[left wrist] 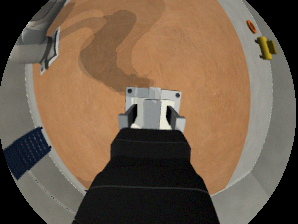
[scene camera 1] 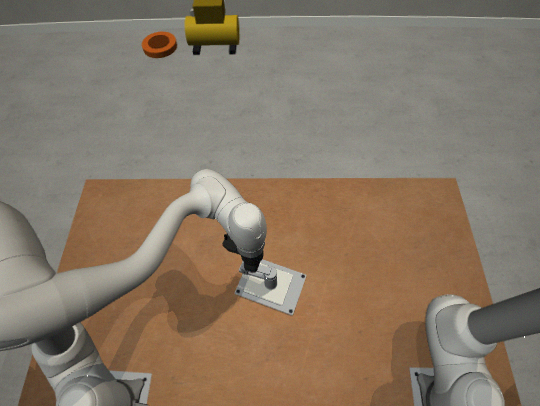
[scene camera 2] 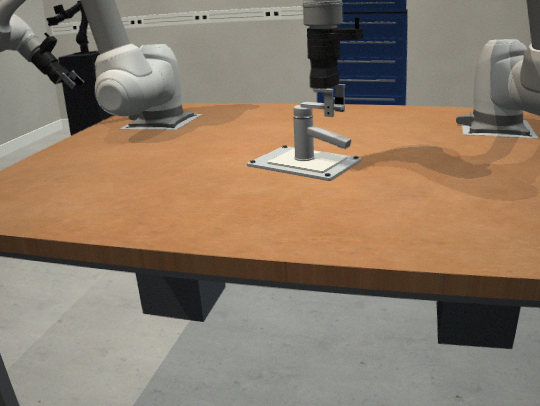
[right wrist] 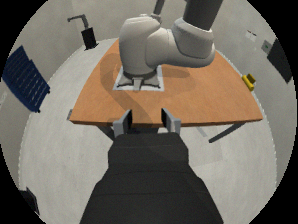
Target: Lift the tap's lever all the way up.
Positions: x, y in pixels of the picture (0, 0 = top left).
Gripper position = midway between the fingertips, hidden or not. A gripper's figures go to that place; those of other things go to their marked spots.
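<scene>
My left gripper point(left wrist: 151, 110) is 0.17 m from the lens, and then there's a grey tap point(left wrist: 139, 123) that's 0.31 m from the lens.
</scene>
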